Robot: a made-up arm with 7 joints. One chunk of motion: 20 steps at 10 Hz.
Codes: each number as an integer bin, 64 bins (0 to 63) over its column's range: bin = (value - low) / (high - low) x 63, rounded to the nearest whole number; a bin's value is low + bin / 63 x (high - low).
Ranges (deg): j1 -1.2..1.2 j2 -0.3..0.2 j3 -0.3..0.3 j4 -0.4..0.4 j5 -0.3..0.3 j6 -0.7..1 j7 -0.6..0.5
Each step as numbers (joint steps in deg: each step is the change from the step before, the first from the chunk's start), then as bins.
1 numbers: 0.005 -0.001 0.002 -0.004 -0.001 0.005 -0.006
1 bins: 32 38 32 31 31 26 34
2 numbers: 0.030 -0.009 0.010 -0.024 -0.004 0.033 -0.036
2 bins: 32 37 33 30 31 27 32
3 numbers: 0.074 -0.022 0.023 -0.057 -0.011 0.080 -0.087
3 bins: 33 35 34 27 30 29 29
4 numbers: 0.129 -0.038 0.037 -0.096 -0.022 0.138 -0.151
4 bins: 35 33 35 24 29 31 26
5 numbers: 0.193 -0.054 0.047 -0.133 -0.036 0.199 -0.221
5 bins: 37 31 36 21 28 33 22
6 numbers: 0.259 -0.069 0.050 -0.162 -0.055 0.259 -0.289
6 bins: 38 29 37 19 26 36 18
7 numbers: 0.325 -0.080 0.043 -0.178 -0.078 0.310 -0.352
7 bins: 40 28 36 17 23 37 14
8 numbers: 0.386 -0.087 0.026 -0.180 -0.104 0.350 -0.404
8 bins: 42 27 34 17 21 39 11
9 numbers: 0.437 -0.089 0.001 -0.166 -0.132 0.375 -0.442
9 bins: 43 27 32 18 18 40 9
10 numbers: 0.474 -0.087 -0.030 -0.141 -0.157 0.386 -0.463
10 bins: 44 27 28 20 15 40 8
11 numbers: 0.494 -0.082 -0.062 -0.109 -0.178 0.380 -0.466
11 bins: 44 27 25 23 13 40 8
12 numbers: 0.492 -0.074 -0.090 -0.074 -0.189 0.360 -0.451
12 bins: 44 28 22 26 12 39 9
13 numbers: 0.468 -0.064 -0.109 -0.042 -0.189 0.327 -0.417
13 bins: 44 30 20 28 12 38 10
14 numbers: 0.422 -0.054 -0.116 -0.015 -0.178 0.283 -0.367
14 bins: 43 31 19 30 13 36 13
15 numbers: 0.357 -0.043 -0.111 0.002 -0.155 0.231 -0.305
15 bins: 41 32 20 32 15 35 17
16 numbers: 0.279 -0.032 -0.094 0.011 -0.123 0.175 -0.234
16 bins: 39 34 22 32 19 32 21
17 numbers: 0.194 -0.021 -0.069 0.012 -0.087 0.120 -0.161
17 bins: 37 35 24 32 22 30 25
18 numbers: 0.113 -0.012 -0.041 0.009 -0.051 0.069 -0.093
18 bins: 34 36 27 32 26 28 29
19 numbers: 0.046 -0.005 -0.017 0.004 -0.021 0.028 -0.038
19 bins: 33 37 30 32 29 27 32
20 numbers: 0.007 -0.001 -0.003 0.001 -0.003 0.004 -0.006
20 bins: 32 38 31 32 31 26 34
